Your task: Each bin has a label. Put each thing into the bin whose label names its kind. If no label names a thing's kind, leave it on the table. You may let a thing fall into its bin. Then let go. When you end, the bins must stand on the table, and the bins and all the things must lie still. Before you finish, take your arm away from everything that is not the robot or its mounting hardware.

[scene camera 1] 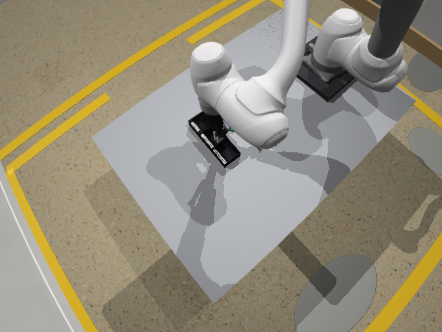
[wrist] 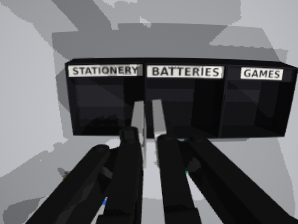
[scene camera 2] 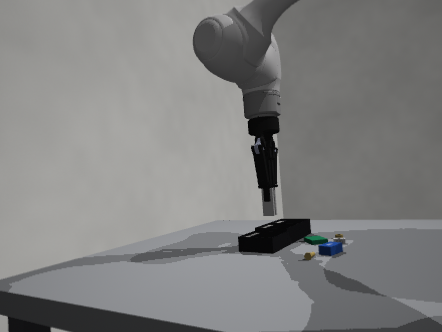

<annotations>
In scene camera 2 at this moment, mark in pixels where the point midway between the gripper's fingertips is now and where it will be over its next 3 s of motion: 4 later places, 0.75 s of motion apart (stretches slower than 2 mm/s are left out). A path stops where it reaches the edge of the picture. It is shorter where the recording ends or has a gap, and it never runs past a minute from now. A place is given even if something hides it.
My gripper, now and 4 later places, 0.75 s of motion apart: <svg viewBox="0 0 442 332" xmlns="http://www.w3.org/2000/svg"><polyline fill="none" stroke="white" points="270,215 262,225 263,240 262,233 260,208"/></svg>
</annotations>
